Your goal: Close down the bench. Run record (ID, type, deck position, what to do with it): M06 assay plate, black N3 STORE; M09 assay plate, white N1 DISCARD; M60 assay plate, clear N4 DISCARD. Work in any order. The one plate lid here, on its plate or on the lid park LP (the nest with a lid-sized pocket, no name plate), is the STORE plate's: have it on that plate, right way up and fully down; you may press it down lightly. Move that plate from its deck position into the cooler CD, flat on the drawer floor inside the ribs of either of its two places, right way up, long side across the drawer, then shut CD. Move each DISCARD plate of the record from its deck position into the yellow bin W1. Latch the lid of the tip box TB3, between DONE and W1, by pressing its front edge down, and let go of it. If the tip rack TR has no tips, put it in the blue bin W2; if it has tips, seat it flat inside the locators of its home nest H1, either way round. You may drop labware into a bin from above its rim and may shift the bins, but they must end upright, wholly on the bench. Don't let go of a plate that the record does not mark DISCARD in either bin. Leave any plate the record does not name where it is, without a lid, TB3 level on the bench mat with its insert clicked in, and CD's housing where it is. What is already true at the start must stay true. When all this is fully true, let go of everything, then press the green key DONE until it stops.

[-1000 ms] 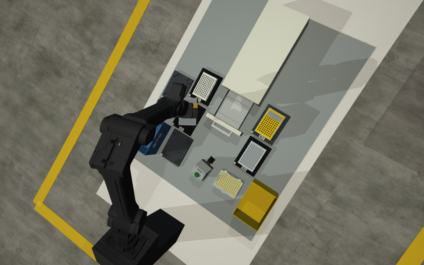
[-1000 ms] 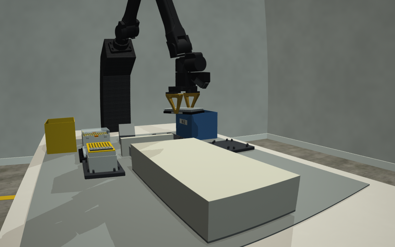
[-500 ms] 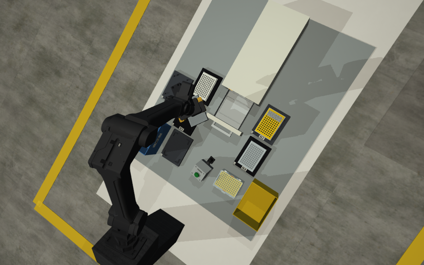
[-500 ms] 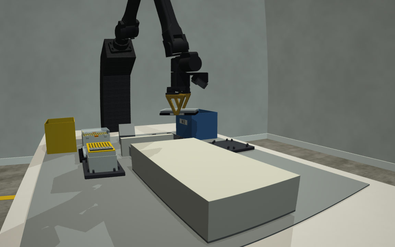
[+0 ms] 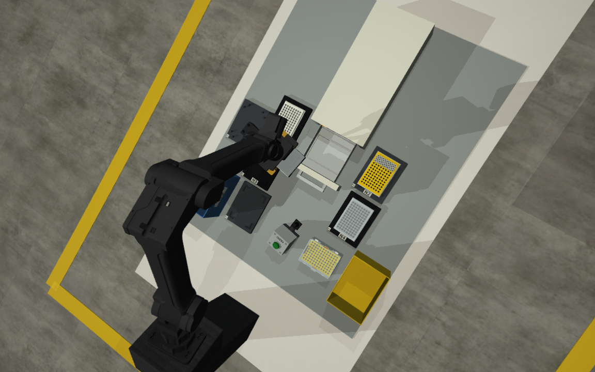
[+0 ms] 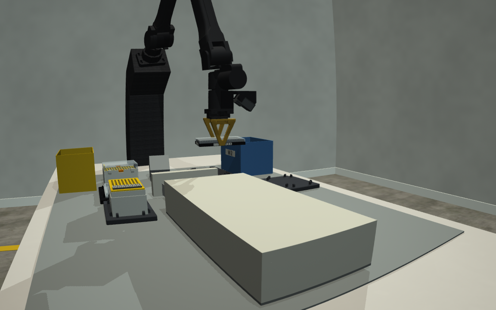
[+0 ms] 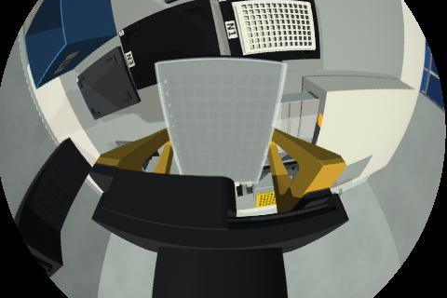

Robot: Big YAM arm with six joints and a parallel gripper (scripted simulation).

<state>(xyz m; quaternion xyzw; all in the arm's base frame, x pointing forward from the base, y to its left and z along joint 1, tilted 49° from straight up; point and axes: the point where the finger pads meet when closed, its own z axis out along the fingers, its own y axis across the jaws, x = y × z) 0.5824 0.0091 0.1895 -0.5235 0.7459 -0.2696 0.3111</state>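
Right now my hand is 9 cm short of the cooler drawer, 12 cm to the left of it and 12 cm above it. From my hand the other things lie so: nest N3: 5 cm behind, 10 cm to the left, 14 cm below; clear plate lid: 1 cm above; black plate: right at my hand.
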